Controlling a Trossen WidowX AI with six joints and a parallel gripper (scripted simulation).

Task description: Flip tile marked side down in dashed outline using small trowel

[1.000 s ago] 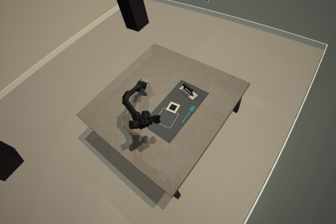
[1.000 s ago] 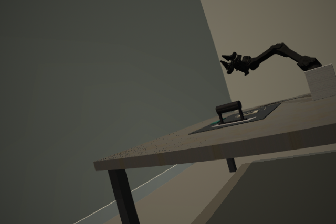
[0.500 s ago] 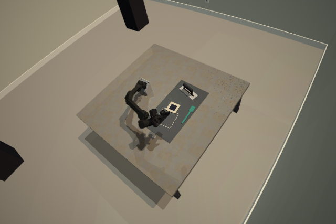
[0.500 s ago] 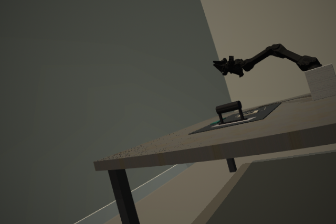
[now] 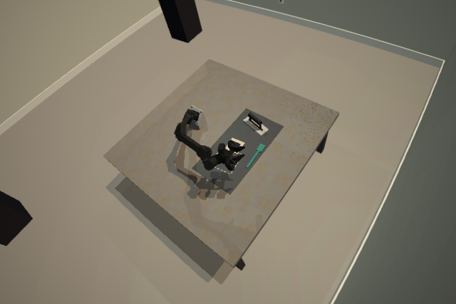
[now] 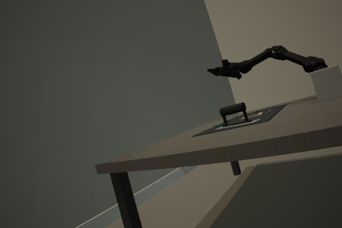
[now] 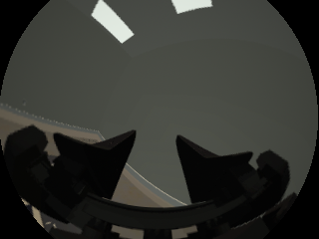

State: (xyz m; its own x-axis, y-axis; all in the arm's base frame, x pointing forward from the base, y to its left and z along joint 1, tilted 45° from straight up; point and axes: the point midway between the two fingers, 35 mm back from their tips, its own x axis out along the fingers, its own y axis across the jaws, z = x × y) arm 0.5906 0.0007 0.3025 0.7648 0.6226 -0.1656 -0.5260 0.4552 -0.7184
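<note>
Right now the black-handled float is 400 mm to the left of my gripper tip, 320 mm below it and 230 mm behind it. Round my gripper tip: dark mat (370 mm below, 210 mm behind, 170 mm to the left); green trowel (350 mm below, 190 mm to the left, 70 mm behind); cream tile (350 mm below, 230 mm behind, 160 mm to the left).
</note>
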